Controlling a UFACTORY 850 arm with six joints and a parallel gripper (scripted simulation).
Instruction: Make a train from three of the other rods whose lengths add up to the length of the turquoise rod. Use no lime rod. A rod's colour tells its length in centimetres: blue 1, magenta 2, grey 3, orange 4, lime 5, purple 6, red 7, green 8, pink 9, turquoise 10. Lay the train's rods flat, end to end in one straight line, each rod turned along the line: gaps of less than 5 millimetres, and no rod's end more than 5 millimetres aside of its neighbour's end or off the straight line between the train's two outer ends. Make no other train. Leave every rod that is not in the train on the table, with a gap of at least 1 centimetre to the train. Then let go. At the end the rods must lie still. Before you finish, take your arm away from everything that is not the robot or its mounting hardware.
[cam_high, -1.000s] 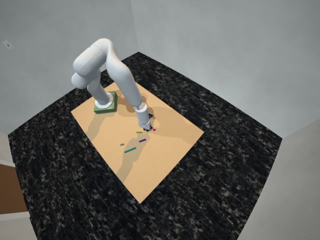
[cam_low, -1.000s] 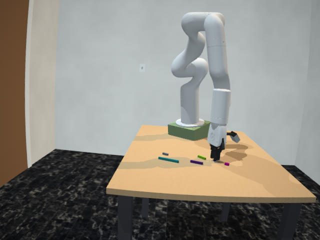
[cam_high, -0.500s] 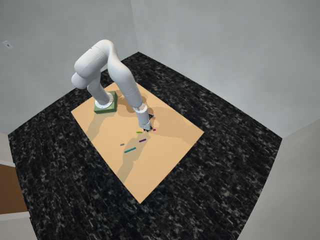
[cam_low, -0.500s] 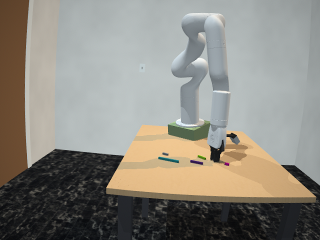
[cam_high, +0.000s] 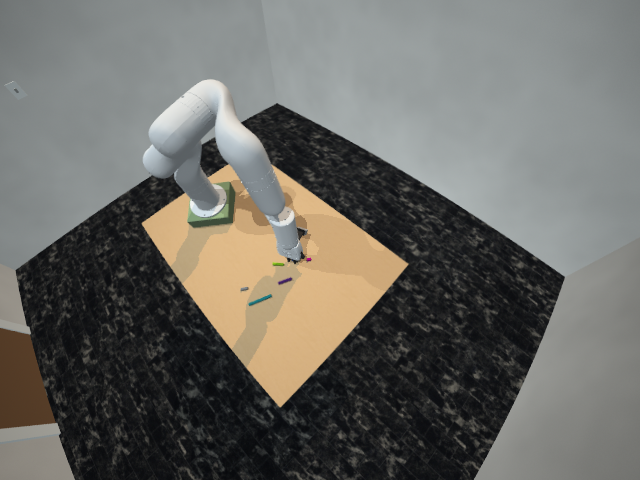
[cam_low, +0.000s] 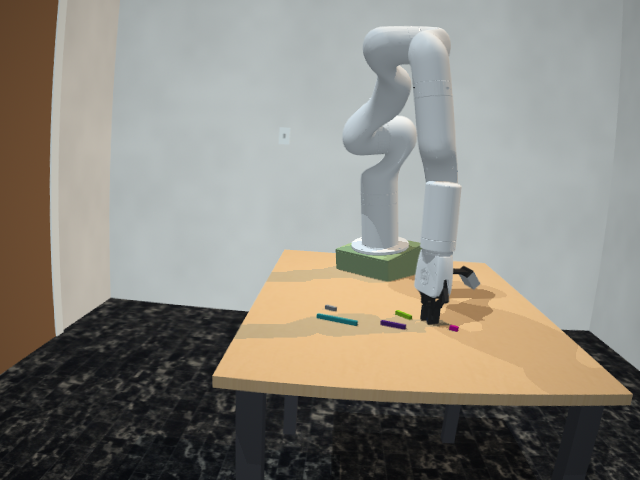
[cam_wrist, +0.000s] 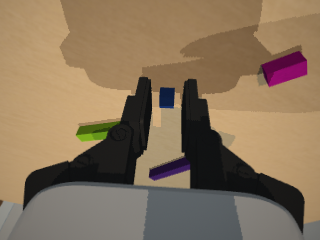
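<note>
The blue rod lies 20 mm below my hand. From my hand the other things lie so: purple rod (90 mm to the right, 50 mm ahead, 20 mm below); lime rod (60 mm to the right, 30 mm behind, 20 mm below); magenta rod (50 mm to the left, 50 mm ahead, 20 mm below).
</note>
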